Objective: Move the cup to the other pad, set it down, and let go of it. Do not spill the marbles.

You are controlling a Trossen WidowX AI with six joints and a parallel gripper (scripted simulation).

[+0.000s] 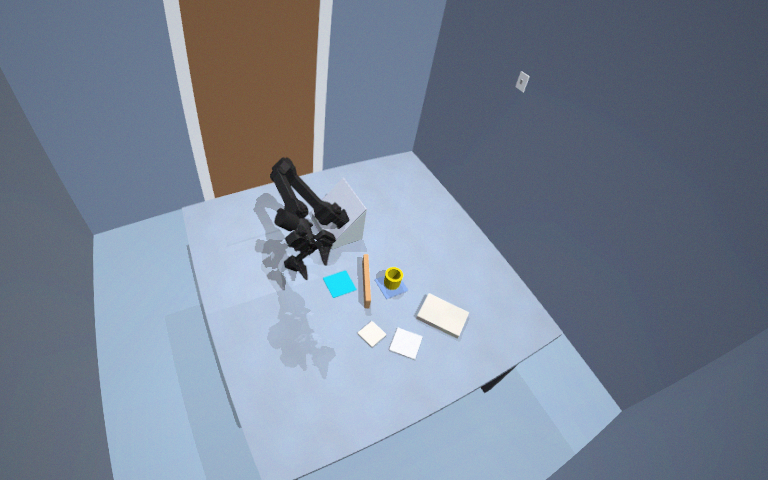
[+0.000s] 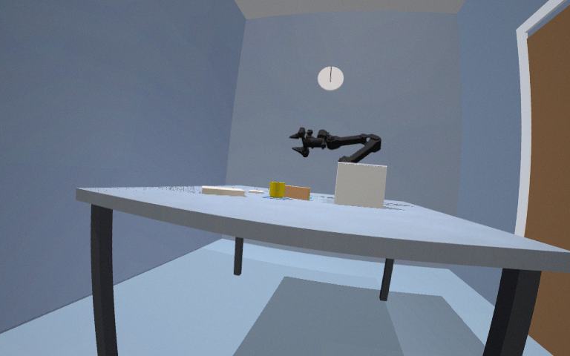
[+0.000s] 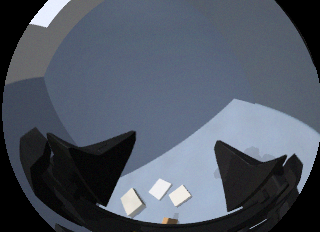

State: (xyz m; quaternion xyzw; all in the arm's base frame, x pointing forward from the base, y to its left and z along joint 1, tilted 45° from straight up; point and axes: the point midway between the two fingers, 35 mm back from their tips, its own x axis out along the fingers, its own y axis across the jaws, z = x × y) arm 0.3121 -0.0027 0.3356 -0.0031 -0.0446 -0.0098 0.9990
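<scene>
Right now the yellow cup is 340 mm to the left of my gripper tip, 280 mm below it and 60 mm behind it. From my gripper tip the other things lie so: wooden bar (300 mm below, 240 mm to the left, 90 mm behind); green marble (340 mm to the left, 300 mm below, 50 mm behind); cyan pad (320 mm below, 140 mm to the left, 130 mm behind).
</scene>
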